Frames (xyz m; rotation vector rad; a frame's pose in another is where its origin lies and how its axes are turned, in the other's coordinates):
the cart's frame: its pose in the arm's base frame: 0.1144 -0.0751 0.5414 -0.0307 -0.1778 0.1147
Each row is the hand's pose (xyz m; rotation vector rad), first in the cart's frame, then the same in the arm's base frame.
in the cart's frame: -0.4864 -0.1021 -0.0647 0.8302 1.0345 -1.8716
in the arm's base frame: -0.3383 -0.2345 0.3969 0.8834 0.9211 -1.6809
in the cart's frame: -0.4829 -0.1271 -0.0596 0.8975 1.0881 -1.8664
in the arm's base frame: -0.3330 -0.2588 0.4036 0.9440 0.9788 -1.6714
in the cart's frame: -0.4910 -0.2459 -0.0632 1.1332 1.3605 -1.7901
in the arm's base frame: -0.3271 -0.3778 0.4034 1.1451 1.2628 -1.5843
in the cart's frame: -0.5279 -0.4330 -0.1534 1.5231 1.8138 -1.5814
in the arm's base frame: -0.3263 -0.5697 0.3159 1.4675 1.7379 -1.3691
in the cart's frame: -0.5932 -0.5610 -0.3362 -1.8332 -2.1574 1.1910
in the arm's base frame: -0.3433 -0.7081 0.1298 1.7807 2.2093 -1.0456
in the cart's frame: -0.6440 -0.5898 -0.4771 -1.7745 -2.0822 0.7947
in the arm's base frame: -0.3647 -0.7455 -0.0165 -1.8150 -2.3155 0.7258
